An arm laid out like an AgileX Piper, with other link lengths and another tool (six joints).
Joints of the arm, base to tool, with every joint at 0 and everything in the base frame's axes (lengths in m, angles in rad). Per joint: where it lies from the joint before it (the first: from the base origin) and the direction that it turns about. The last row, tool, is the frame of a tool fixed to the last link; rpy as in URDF.
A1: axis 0 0 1 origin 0 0 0.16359
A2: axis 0 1 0 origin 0 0 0
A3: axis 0 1 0 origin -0.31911 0 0.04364
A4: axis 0.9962 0 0.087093 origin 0.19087 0 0.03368
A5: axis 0 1 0 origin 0 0 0
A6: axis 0.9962 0 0.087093 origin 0.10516 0 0.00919
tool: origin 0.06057 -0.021 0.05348 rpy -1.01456 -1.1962 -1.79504
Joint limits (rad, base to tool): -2.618..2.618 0..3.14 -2.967..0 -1.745..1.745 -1.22..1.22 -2.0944..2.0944
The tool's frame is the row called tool.
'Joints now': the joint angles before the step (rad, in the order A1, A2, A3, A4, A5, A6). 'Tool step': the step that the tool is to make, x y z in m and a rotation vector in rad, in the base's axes. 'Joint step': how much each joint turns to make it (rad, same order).
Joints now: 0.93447, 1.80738, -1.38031, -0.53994, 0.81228, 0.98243
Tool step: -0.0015, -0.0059, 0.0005, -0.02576, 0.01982, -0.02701
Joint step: 0.00010, 0.00009, -0.01852, 0.01298, 0.05678, -0.00536
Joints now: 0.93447, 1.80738, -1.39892, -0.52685, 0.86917, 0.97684
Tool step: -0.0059, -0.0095, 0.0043, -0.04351, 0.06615, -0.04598
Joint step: -0.00171, -0.00011, -0.06872, 0.06601, 0.14254, -0.04606
